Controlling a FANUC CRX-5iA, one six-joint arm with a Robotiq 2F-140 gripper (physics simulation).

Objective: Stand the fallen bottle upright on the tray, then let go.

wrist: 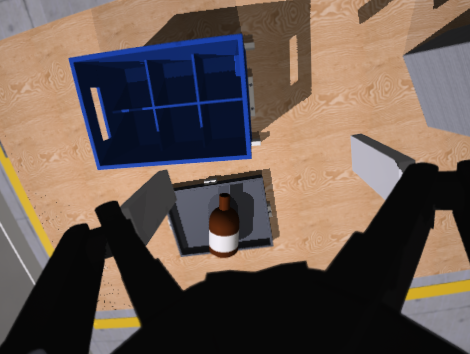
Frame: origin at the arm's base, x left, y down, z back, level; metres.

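Where they show: gripper, between the fingertips: (pixel 257 169).
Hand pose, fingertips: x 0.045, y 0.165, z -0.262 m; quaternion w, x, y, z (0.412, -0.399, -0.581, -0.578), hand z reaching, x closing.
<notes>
Things, the pixels of their top centre, and the offset from my fingertips. Level surfaces: height alone.
- brown bottle, centre of its top: (pixel 222 232) dz -0.032, dx +0.260, dy +0.308 m
- dark grey tray, centre of its top: (pixel 218 220) dz -0.049, dx +0.263, dy +0.362 m
- blue crate, centre of its top: (pixel 160 108) dz -0.152, dx -0.009, dy +0.212 m
- wooden table top, height of its surface: dy +0.387 m
The brown bottle (pixel 223 227) with a white label lies on its side on the dark grey tray (pixel 192 212) in the lower middle of the wrist view. Its neck points up the view, toward the blue crate. Its base overlaps the tray's lower rim. Its shadow falls on the tray to its right. My gripper (pixel 257 169) is wide open and empty, with one finger pad at the left of the tray and the other far to the right. The bottle shows between the two pads in the view, nearer the left one, and touches neither.
A blue crate (pixel 176 105) with inner dividers stands just above the tray in the view. A grey box (pixel 442 87) stands at the upper right. The wooden table top (pixel 320 210) lies under them, with yellow-striped edges at the left and bottom.
</notes>
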